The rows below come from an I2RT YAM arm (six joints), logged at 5 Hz.
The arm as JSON. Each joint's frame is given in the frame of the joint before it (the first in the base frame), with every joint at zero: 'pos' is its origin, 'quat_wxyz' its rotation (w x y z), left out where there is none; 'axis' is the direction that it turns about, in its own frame. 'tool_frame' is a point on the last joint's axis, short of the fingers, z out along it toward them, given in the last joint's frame.
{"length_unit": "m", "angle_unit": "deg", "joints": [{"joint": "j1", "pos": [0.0, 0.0, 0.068], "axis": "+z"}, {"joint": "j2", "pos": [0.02, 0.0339, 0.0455], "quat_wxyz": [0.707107, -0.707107, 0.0, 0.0], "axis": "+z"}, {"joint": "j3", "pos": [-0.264, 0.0, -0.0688], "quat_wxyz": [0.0, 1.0, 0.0, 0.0], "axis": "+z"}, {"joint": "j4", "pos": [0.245, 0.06, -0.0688], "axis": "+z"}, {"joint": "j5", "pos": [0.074, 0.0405, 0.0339], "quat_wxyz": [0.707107, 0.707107, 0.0, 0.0], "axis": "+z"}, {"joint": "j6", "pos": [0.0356, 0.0, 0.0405], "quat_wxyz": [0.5, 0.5, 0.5, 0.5], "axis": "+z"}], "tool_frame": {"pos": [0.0, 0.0, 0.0], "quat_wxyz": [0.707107, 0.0, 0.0, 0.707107]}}
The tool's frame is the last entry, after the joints.
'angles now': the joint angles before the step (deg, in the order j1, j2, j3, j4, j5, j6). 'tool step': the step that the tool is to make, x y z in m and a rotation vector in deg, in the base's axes. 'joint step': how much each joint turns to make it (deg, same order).
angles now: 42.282, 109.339, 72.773, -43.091, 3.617, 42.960
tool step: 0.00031, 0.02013, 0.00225, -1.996, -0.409, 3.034
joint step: 2.404, 2.995, 4.809, -2.820, 1.596, -0.919
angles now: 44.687, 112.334, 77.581, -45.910, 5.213, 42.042
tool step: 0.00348, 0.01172, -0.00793, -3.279, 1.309, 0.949
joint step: 1.004, 3.978, 4.066, -3.323, 1.377, -0.132
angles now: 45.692, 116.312, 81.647, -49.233, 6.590, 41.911
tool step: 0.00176, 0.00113, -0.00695, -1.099, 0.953, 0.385
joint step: -0.066, 1.487, 0.613, -0.525, 0.044, -0.460
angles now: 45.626, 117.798, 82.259, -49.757, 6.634, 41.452
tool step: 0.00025, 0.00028, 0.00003, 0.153, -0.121, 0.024
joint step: 0.000, 0.000, 0.000, 0.196, -0.022, -0.022
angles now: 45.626, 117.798, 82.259, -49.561, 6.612, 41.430
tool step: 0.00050, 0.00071, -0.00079, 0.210, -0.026, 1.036
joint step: 0.001, 0.131, -0.002, 0.417, -0.219, -1.027
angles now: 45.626, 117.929, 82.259, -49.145, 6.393, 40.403
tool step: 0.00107, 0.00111, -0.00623, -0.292, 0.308, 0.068
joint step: 0.000, 0.983, 0.000, 0.567, -0.022, -0.067
